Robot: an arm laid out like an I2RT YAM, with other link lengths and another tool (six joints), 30 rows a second.
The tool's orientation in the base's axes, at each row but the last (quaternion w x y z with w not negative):
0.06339, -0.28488, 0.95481, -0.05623
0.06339, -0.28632, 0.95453, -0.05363
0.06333, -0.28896, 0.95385, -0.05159
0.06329, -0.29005, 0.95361, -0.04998
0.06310, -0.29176, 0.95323, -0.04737
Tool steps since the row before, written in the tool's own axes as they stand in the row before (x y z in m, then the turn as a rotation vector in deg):
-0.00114, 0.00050, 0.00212, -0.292, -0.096, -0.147
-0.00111, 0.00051, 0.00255, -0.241, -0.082, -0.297
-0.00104, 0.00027, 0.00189, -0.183, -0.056, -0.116
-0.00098, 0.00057, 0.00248, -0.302, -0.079, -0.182
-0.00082, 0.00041, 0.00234, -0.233, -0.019, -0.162
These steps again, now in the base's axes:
0.00100, 0.00089, -0.00206, 0.271, 0.092, 0.185
0.00103, 0.00087, -0.00249, 0.199, 0.085, 0.326
0.00100, 0.00069, -0.00181, 0.164, 0.063, 0.139
0.00087, 0.00087, -0.00243, 0.265, 0.114, 0.218
0.00079, 0.00067, -0.00229, 0.178, 0.124, 0.184

